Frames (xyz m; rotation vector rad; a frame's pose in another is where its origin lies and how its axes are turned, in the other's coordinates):
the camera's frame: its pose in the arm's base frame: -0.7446 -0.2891 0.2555 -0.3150 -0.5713 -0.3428
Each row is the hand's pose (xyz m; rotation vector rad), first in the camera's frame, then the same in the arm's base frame.
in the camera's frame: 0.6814 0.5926 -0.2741 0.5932 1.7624 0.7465
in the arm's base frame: 0.1571 -0.0167 0.3125 0.3994 1.1739 0.3391
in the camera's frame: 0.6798 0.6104 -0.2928 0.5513 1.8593 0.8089
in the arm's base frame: 0.1718 -0.0075 0.2932 0.3715 1.2818 0.3769
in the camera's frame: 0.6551 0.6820 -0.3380 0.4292 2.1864 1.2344
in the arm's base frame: 0.2020 0.0451 0.2292 0.2622 1.6849 0.6983
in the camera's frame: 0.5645 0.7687 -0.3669 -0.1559 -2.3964 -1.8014
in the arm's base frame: 0.1788 0.1323 0.1375 0.0684 2.2845 1.2478
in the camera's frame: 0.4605 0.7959 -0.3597 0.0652 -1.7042 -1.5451
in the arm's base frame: 0.1043 0.1830 0.0785 0.0570 -2.5033 -1.5698
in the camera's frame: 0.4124 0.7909 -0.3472 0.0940 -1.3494 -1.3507
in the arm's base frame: 0.0585 0.1942 0.0618 0.0352 -2.1232 -1.4298
